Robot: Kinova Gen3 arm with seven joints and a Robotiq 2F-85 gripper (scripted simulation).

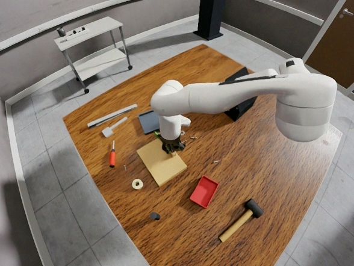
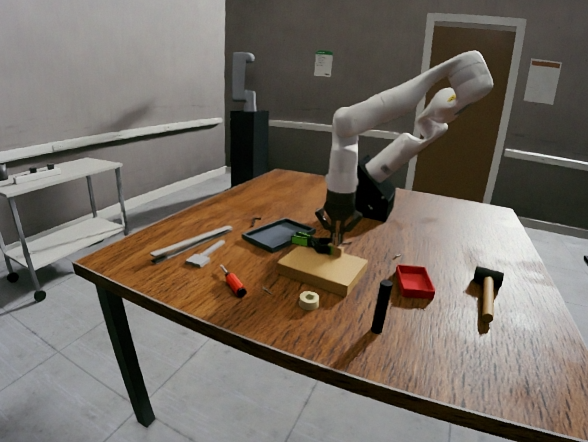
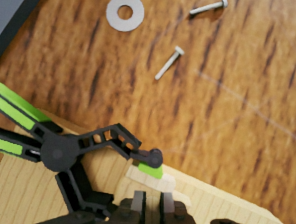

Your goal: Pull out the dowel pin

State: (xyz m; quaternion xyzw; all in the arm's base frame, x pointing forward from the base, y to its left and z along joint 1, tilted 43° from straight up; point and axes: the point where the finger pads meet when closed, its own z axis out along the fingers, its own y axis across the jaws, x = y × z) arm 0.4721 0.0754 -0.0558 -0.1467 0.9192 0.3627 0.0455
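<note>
My gripper is now 2 cm above the pale dowel pin. The rest, counted from my hand: wooden block: 4 cm below; bench board: 6 cm below, 5 cm ahead, 1 cm to the right; red bin: 23 cm to the left, 7 cm below, 1 cm ahead.
</note>
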